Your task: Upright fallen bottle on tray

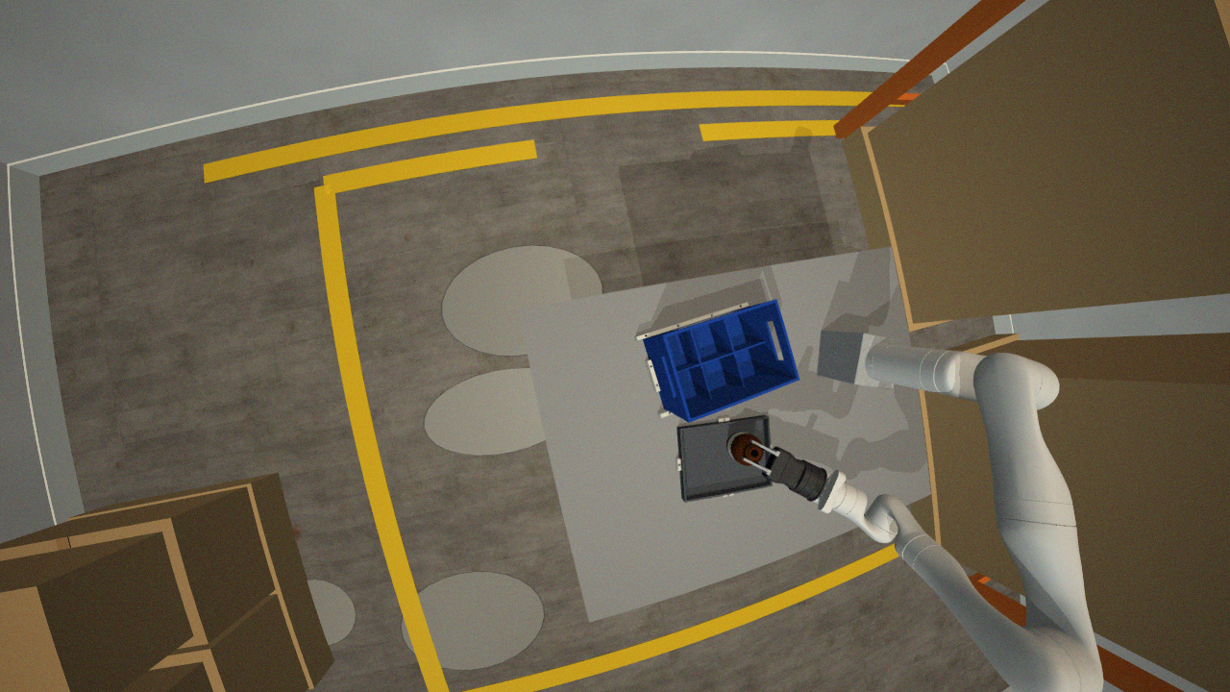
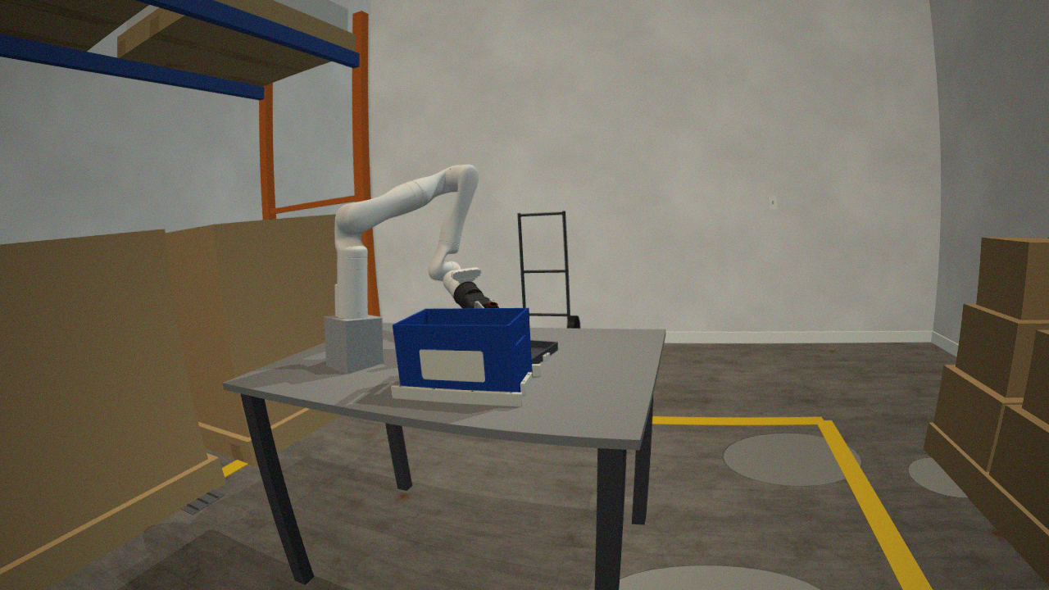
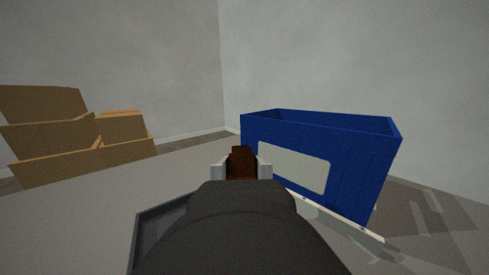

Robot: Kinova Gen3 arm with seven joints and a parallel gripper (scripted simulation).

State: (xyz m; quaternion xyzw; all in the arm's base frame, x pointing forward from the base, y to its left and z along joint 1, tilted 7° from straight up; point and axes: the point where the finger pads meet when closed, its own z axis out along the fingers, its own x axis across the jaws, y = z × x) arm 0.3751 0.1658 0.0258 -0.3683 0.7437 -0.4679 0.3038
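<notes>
Now: the brown bottle 5 cm below my hand, 1 cm to the left of it and 1 cm behind it. Also, from my hand: dark grey tray: 13 cm below, 5 cm to the left, 1 cm ahead; blue crate: 22 cm to the right, 6 cm below, 5 cm ahead.
</notes>
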